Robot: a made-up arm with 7 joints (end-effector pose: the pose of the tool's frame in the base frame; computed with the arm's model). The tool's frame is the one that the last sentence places. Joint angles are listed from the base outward.
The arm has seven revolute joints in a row. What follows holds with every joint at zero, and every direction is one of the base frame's.
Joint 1 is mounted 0.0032 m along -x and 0.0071 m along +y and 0.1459 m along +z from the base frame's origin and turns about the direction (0, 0.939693, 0.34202), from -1.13 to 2.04 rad.
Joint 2 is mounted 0.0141 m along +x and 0.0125 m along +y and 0.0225 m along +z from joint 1 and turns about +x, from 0.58 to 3.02 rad.
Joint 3 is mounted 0.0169 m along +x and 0.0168 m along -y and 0.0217 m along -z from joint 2 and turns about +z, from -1.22 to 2.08 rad.
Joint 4 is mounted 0.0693 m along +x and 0.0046 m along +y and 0.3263 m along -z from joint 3 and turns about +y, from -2.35 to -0.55 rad.
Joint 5 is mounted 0.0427 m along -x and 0.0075 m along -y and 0.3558 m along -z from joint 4 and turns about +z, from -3.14 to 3.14 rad.
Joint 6 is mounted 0.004 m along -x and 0.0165 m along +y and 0.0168 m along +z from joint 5 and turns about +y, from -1.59 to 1.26 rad.
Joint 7 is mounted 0.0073 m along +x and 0.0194 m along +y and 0.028 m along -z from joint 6 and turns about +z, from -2.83 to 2.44 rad.
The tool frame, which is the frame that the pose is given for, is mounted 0.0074 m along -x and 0.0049 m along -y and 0.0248 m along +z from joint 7; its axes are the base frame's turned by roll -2.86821, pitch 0.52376 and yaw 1.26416 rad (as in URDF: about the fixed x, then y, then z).
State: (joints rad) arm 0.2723 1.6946 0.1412 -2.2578 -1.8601 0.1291 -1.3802
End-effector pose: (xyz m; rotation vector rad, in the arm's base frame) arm 0.3490 0.1817 0.1110 0.9777 0.8568 -0.4954
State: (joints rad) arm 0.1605 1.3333 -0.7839 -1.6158 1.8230 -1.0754 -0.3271
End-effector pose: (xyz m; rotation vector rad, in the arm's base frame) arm 0.2320 0.3558 -0.2784 1.7004 1.1615 1.1023
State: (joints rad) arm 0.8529 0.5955 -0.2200 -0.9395 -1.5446 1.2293 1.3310
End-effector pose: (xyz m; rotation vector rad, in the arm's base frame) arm -0.1805 0.2921 -0.4318 -1.6037 -0.9389 -0.4155
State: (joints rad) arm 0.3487 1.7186 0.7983 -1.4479 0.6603 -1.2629 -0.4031
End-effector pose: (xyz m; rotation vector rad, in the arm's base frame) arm 0.3432 0.4653 0.4123 -1.1414 1.0492 -2.6593
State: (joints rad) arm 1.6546 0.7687 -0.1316 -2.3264 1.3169 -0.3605 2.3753
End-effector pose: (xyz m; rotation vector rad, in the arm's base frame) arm -0.1936 0.1799 -0.1952 -1.2969 1.3140 -0.1945
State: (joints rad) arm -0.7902 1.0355 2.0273 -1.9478 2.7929 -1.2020 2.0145
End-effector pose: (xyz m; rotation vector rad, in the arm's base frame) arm -0.0992 0.4703 0.2435 -0.7051 -2.7338 -1.2515
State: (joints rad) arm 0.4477 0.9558 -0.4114 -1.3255 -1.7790 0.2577 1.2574
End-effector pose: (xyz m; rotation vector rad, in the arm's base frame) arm 0.1515 0.3194 -0.3610 -2.5407 -0.0302 -0.4813
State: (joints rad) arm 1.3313 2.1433 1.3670 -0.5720 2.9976 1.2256 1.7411
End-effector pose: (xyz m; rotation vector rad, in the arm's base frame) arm 0.3673 0.6045 0.3415 -0.5465 1.2448 -0.8728
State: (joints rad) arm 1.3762 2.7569 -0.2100 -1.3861 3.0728 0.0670 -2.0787
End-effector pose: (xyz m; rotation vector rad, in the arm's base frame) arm 0.3306 0.5359 -0.0360 -2.2017 0.0665 0.4986
